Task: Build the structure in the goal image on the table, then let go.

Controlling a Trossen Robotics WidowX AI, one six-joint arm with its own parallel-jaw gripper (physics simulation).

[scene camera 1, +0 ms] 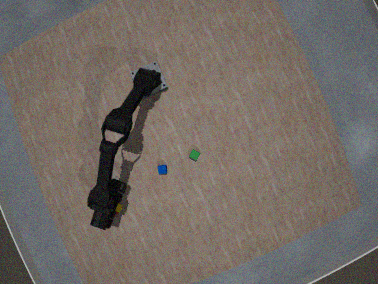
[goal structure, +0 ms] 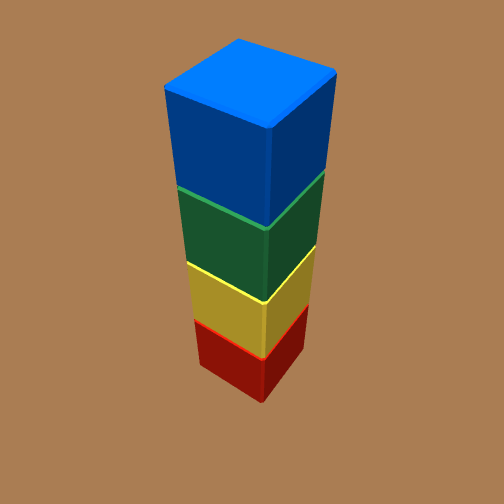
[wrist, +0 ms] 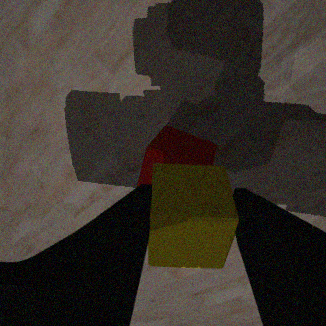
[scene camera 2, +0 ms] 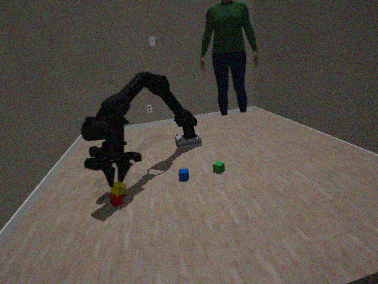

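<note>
A yellow cube (scene camera 1: 118,208) (scene camera 2: 118,188) (wrist: 192,215) is between the fingertips of my gripper (scene camera 2: 116,183) (wrist: 191,196), which is shut on it. The yellow cube is directly above the red cube (scene camera 2: 116,200) (wrist: 185,146) in the second scene view; whether they touch is not clear. In the wrist view the yellow cube hides part of the red cube, which is turned at an angle to it. A blue cube (scene camera 1: 162,170) (scene camera 2: 183,175) and a green cube (scene camera 1: 194,155) (scene camera 2: 218,167) stand apart on the table.
The arm's base (scene camera 1: 162,82) (scene camera 2: 189,142) stands on the wood-patterned table top (scene camera 1: 240,125) (scene camera 2: 250,215). The arm's shadow falls around the red and yellow cubes. A person (scene camera 2: 229,40) in a green top stands beyond the far edge in the second scene view.
</note>
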